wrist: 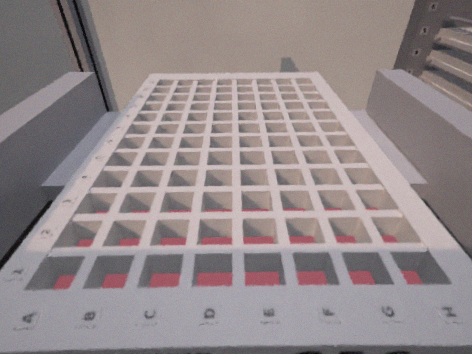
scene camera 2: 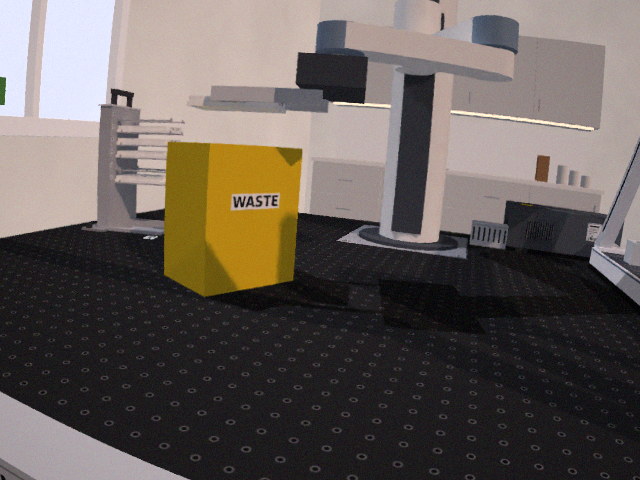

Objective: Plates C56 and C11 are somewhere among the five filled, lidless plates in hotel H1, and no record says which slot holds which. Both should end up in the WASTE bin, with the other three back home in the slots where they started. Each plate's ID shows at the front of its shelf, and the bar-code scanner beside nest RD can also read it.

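Frame: origin at the arm's base, x ahead, y left, z up, level; metres.
Where they show: gripper, fingertip midpoint: (wrist: 235, 98) (scene camera 2: 223, 97); arm's base, origin of the base link: (scene camera 2: 408, 244).
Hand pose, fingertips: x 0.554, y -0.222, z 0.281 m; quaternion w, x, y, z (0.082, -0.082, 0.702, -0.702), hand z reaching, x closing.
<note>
Things, the pixels of their top centre, and the offset from my fingertips. "*": a spot on its surface instead.
- yellow WASTE bin, middle of its top: (scene camera 2: 234, 144) dx -0.005, dy +0.022, dz -0.068 m
- small slotted block, surface spot: (scene camera 2: 488, 234) * dx -0.598, dy +0.423, dz -0.236 m
- dark grey box, surface spot: (scene camera 2: 563, 227) * dx -0.589, dy +0.614, dz -0.191 m
My gripper (scene camera 2: 248, 99) (wrist: 235, 98) is shut on a filled, lidless white plate (scene camera 2: 198, 101) (wrist: 240, 301), level between its two fingers. Red fill shows in the near wells; the ID on the plate's front is cut off at the bottom of the wrist view. In the scene view the plate hangs higher than the yellow WASTE bin (scene camera 2: 253, 237); whether it is directly over the bin I cannot tell. The hotel (scene camera 2: 107, 165) stands behind the bin at left, with several pale plates on its shelves, partly hidden by the bin. Their IDs are not readable. It also shows at the wrist view's right edge.
The arm's column (scene camera 2: 413, 155) stands behind the bin, to its right. A small slotted block (scene camera 2: 488, 234) and a dark grey box (scene camera 2: 563, 227) stand at the back right. A white-framed structure (scene camera 2: 615, 268) is at the right edge.
</note>
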